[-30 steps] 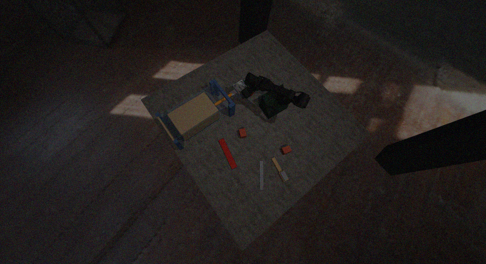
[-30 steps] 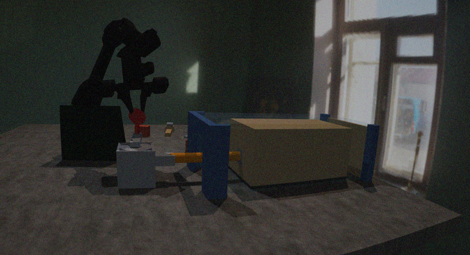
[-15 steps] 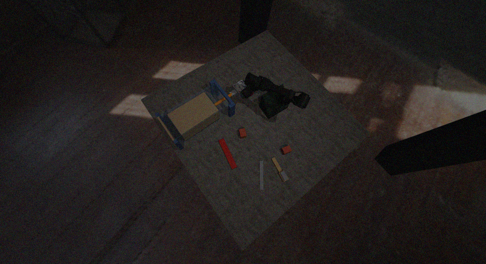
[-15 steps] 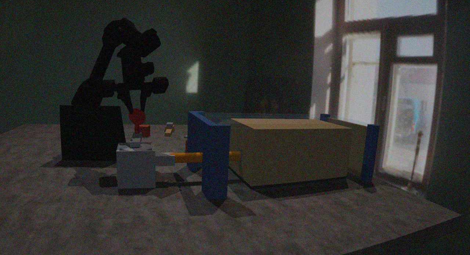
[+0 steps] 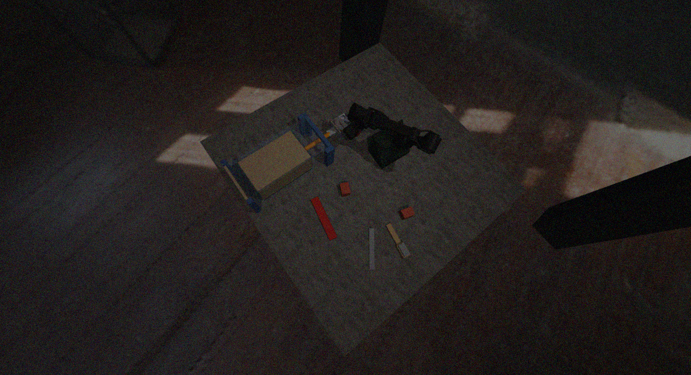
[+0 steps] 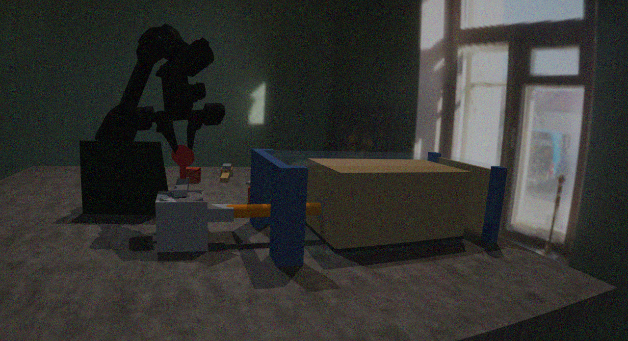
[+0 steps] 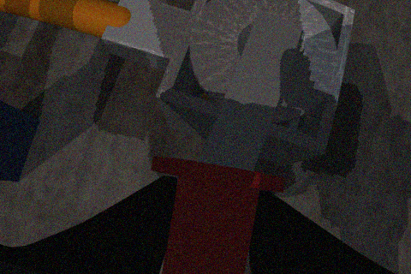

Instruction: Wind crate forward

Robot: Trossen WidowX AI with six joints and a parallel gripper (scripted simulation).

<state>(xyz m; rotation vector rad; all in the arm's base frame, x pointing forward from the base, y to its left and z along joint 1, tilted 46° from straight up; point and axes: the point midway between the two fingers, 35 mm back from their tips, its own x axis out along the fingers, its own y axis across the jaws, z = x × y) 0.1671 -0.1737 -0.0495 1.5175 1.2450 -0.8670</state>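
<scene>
The red knob lies 20 mm to the left of my gripper tip and 20 mm below it. Also, from my gripper tip: crank handle: 20 mm to the right, 50 mm below; blue frame: 150 mm ahead, 90 mm to the right, 50 mm below; grey winch: 20 mm behind, 90 mm to the right, 120 mm below.
</scene>
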